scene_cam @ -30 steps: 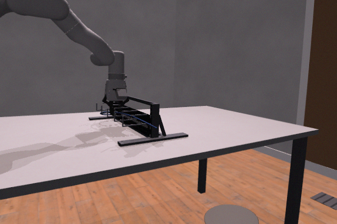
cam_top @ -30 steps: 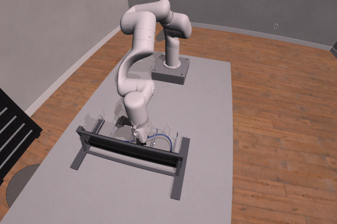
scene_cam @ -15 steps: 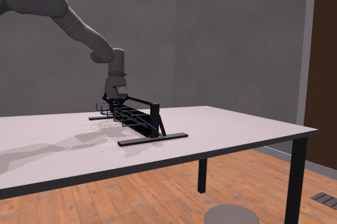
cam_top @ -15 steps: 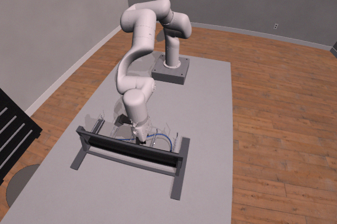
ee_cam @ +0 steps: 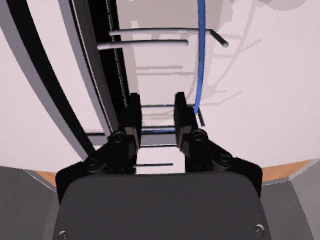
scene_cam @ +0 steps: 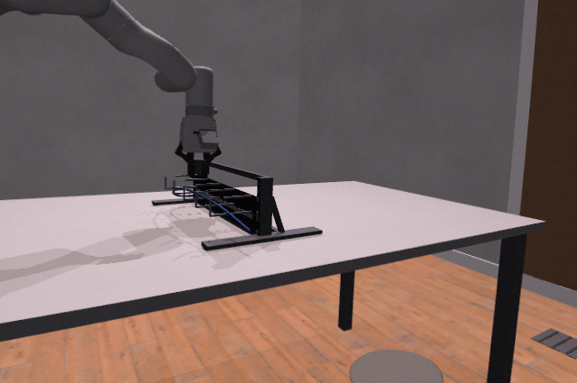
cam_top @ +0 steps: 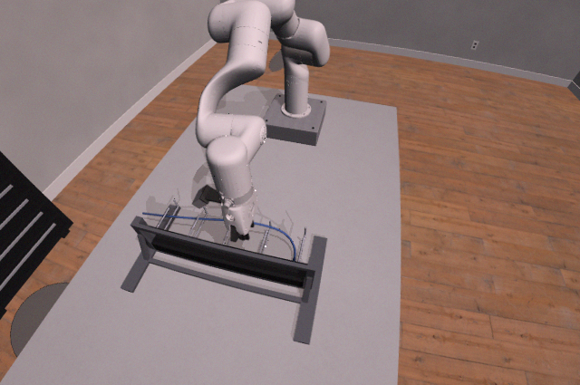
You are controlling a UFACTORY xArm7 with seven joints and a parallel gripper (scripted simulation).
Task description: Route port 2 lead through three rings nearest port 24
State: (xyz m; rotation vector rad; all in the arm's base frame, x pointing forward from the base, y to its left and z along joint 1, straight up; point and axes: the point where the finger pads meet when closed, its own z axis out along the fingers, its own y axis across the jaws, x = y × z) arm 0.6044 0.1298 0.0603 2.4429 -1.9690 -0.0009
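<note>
Now: the rack 7 cm ahead of my hand, 4 cm to the right of it and 6 cm below it.
</note>
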